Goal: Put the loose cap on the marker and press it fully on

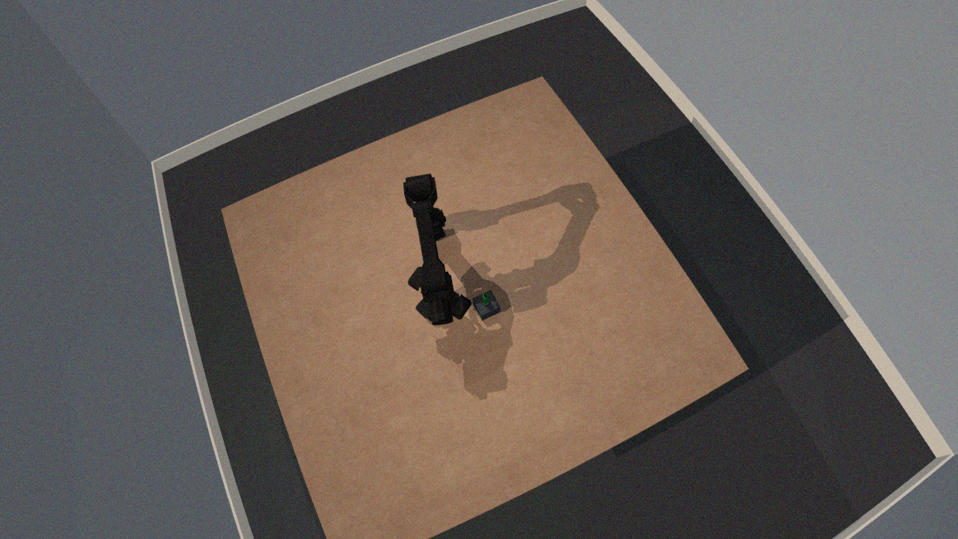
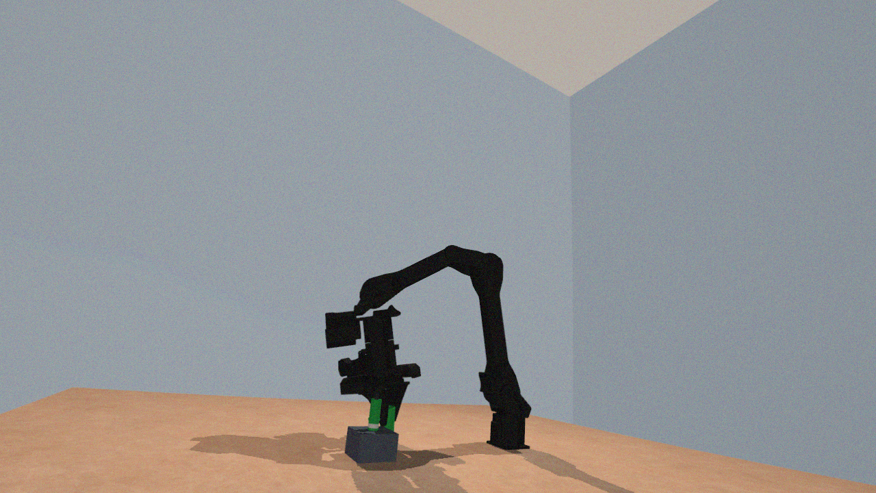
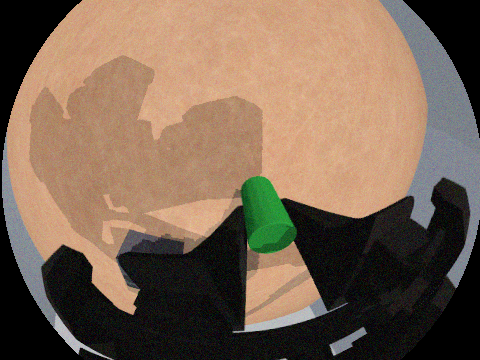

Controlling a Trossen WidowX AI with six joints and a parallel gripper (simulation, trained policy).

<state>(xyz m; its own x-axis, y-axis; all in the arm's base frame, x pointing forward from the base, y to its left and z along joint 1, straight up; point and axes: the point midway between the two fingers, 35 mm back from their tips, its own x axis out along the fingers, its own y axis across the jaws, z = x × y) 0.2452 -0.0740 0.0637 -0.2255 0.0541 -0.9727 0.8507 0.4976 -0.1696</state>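
My gripper tip is 8 cm short of the green marker, 11 cm to the right of it and 4 cm below it. Round my gripper tip: green cap: 1 cm above; then grey holder block: 8 cm ahead, 11 cm to the left, 1 cm below.
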